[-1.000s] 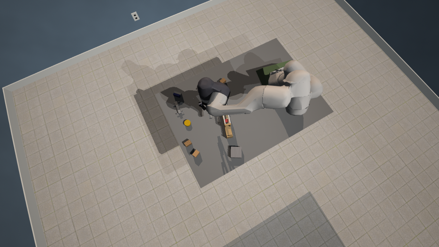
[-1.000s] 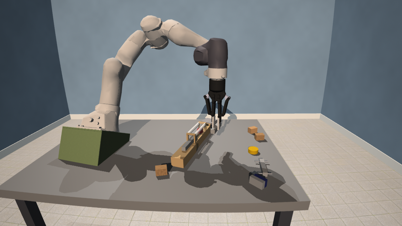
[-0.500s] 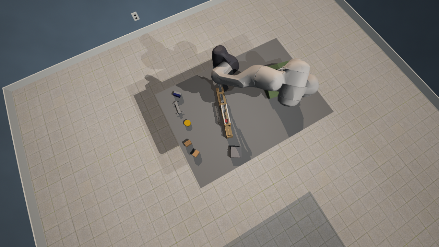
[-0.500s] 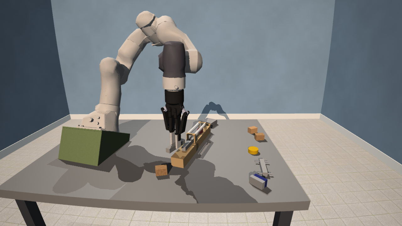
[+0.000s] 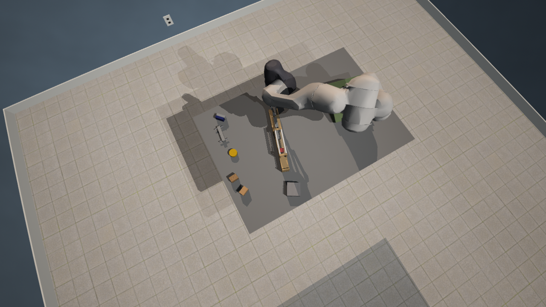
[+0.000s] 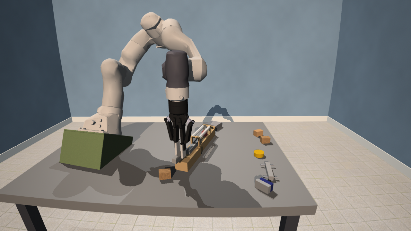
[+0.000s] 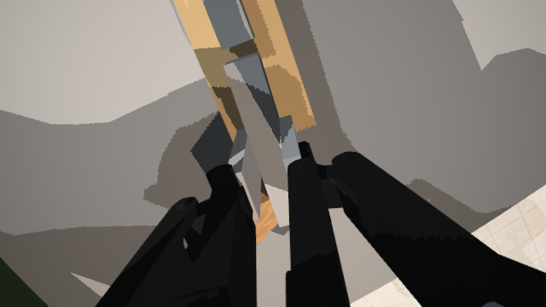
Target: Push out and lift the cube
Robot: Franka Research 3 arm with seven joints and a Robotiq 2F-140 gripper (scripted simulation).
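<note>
Right now my hand is 100 mm short of the long wooden channel, 220 mm to the right of it and 40 mm above it. The rest, counted from my hand: short grey bar: 30 mm below; red cube: 120 mm ahead, 270 mm to the left, 40 mm below; long grey bar: 60 mm ahead, 130 mm to the left, 50 mm below.
</note>
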